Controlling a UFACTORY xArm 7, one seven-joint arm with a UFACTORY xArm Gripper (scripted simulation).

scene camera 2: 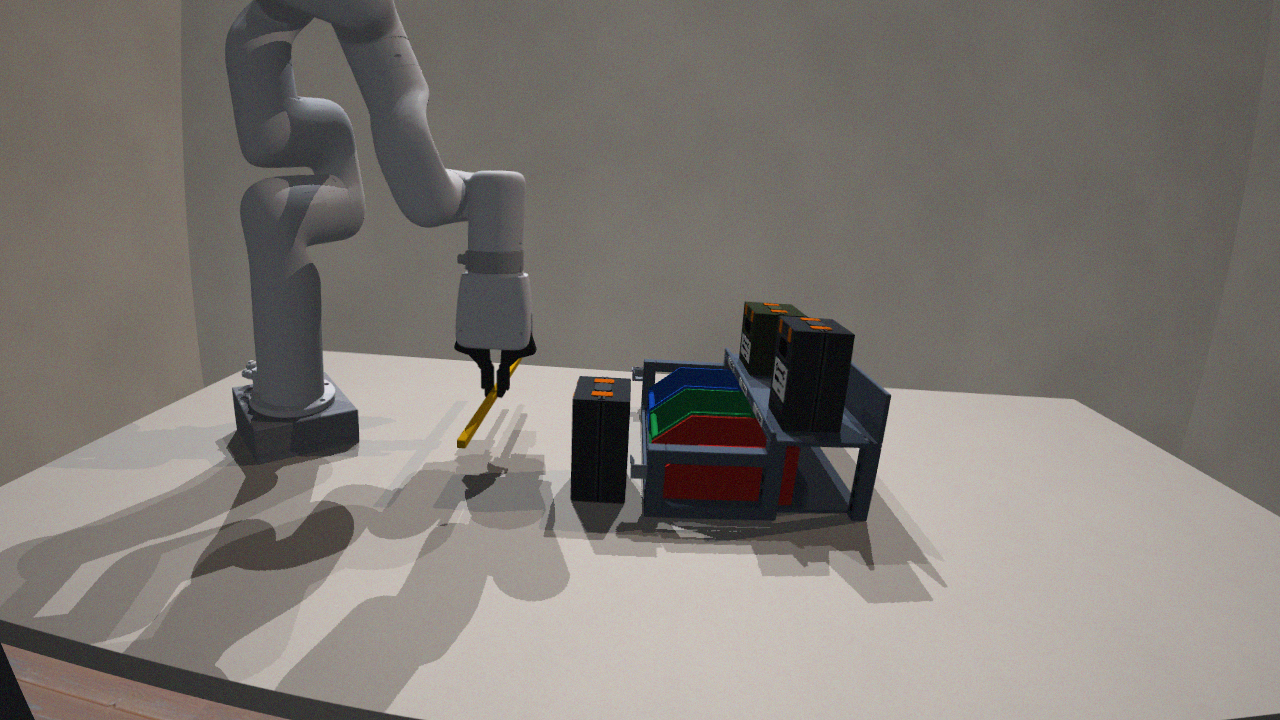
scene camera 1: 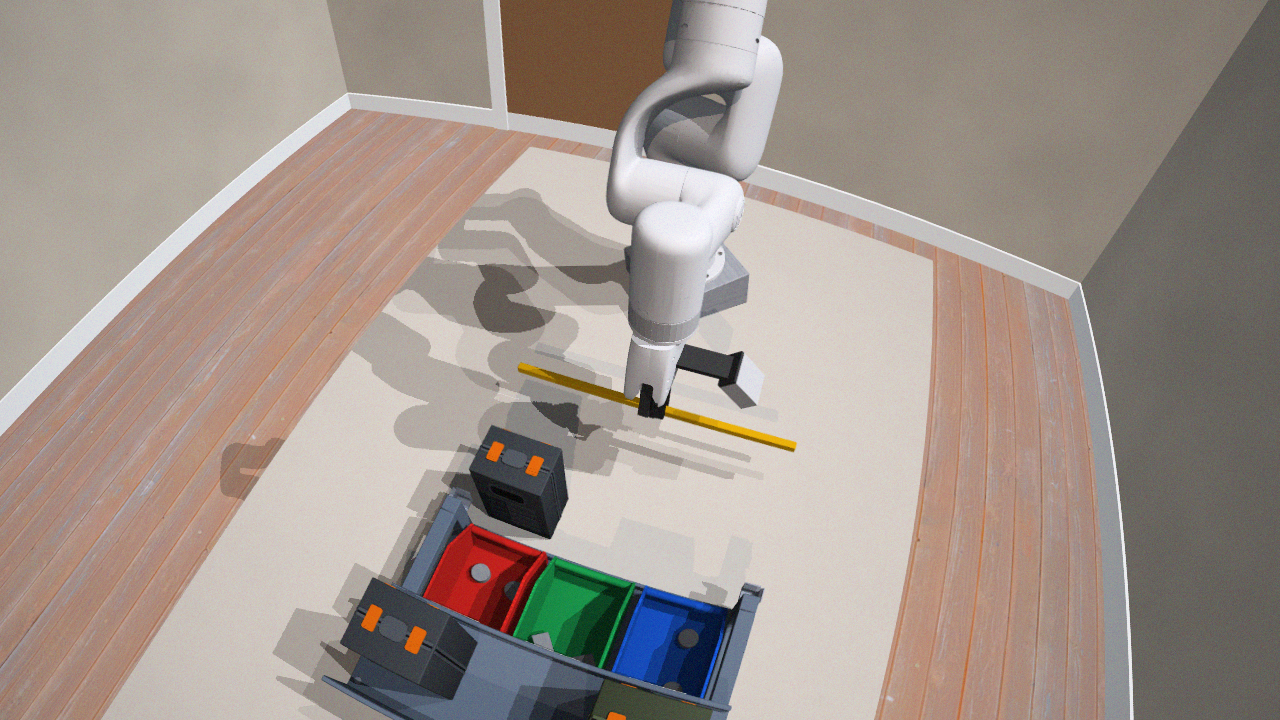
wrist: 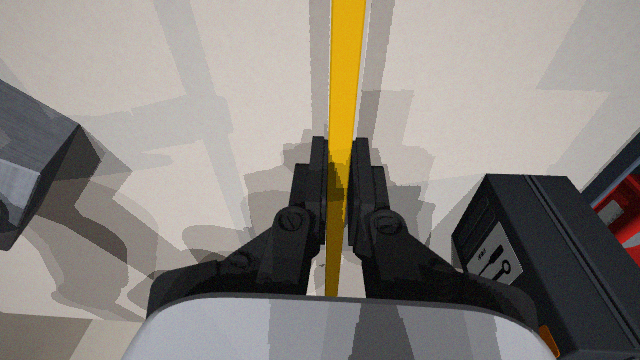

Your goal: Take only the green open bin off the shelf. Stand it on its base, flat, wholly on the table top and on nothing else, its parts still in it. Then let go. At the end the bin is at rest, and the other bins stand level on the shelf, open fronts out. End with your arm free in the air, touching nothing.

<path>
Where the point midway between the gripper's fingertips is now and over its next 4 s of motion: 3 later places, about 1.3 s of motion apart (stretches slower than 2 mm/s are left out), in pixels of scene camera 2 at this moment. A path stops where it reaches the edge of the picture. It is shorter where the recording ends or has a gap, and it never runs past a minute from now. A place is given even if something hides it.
My gripper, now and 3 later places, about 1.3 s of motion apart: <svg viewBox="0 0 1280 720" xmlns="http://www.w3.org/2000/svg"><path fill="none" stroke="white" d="M495 394L496 421L497 437L499 373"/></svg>
</path>
